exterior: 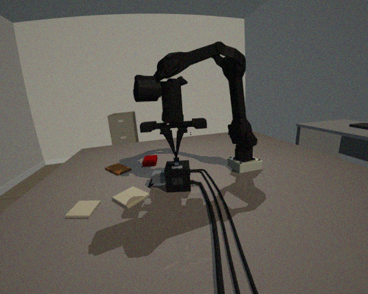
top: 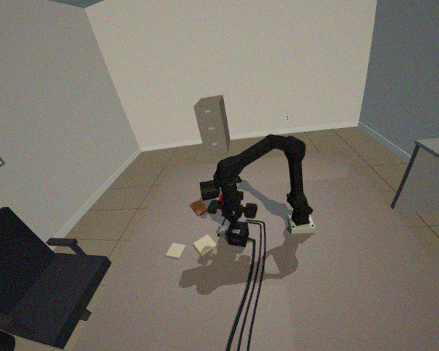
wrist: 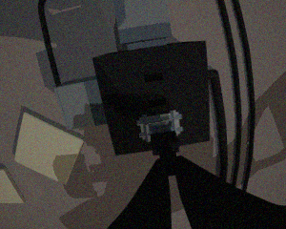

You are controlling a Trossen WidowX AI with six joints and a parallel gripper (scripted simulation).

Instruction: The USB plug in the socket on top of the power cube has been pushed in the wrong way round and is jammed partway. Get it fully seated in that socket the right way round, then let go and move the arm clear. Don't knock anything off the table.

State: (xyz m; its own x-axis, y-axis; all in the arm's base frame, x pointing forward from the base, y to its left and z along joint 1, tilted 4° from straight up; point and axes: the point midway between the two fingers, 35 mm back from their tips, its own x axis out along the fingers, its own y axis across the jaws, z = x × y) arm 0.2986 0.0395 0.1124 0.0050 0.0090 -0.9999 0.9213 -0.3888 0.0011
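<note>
My gripper tip is 2 cm above the grey USB plug. Round my gripper tip: red block: 3 cm ahead, 29 cm to the right, 11 cm below; brown pad: 18 cm ahead, 28 cm to the right, 12 cm below.
</note>
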